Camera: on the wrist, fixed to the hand. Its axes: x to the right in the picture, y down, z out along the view.
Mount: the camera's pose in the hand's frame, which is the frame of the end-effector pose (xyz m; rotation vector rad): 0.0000 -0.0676 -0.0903 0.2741 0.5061 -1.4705
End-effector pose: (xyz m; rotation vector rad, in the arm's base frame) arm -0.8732 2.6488 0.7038 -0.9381 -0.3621 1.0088
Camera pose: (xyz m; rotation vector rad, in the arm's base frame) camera -0.7768 2.5903 0.7064 -0.4204 -0.3528 -0.5162
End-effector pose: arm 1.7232 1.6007 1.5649 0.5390 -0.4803 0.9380
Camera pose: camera 1.7942 1.6244 1.4805 0.6842 0.5219 -0.3143
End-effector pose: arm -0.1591 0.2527 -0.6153 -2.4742 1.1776 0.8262
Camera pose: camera -0.0726 0.2527 -0.5429 -2.4424 -0.5633 -0.3607
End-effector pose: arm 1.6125 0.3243 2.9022 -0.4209 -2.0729 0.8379
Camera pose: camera 1.6855 0.3128 2.9874 0.8916 -1.2277 0.0474
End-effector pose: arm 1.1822 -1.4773 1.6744 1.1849 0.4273 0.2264
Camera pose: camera 1.1393 -1.4258 1.5837 0.7963 1.6810 -0.8502
